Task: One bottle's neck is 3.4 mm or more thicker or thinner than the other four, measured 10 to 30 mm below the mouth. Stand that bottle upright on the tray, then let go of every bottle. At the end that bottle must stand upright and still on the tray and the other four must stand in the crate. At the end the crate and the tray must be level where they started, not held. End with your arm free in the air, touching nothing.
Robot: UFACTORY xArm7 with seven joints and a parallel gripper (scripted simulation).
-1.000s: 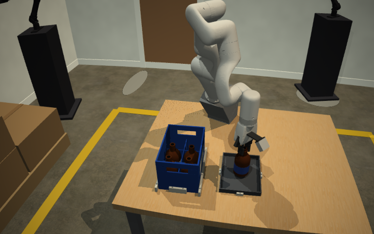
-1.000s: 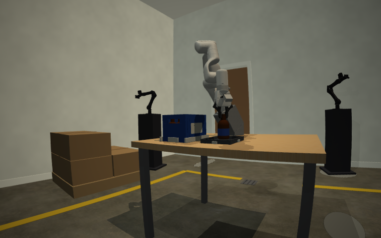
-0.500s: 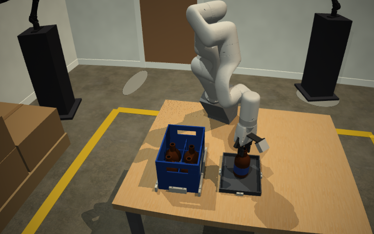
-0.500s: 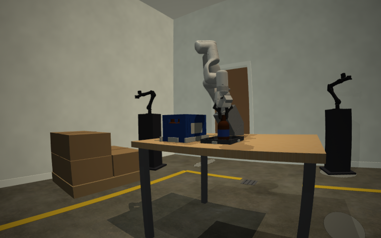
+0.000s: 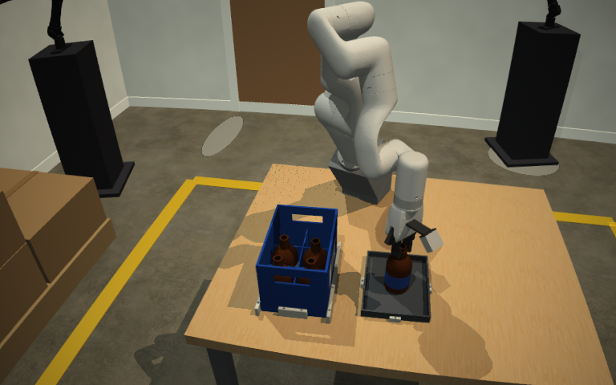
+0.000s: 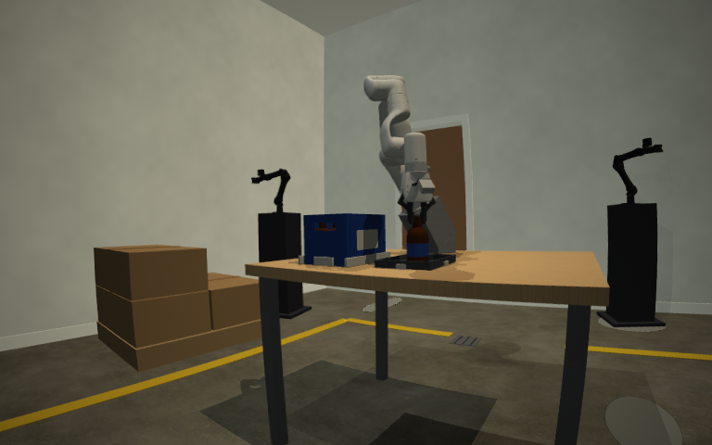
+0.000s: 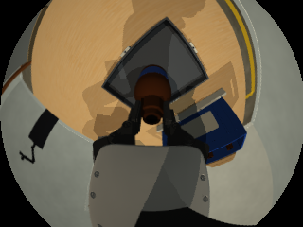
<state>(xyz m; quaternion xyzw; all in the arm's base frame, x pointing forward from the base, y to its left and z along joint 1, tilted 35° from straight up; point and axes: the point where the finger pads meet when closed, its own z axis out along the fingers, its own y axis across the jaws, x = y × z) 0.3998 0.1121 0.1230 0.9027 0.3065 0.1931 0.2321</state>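
Now: the brown bottle 7 cm below my hand. Round my hand: glass bottle 32 cm to the right, 7 cm below, 7 cm behind; dark tray 14 cm below; blue crate 28 cm to the right, 7 cm below, 6 cm behind.
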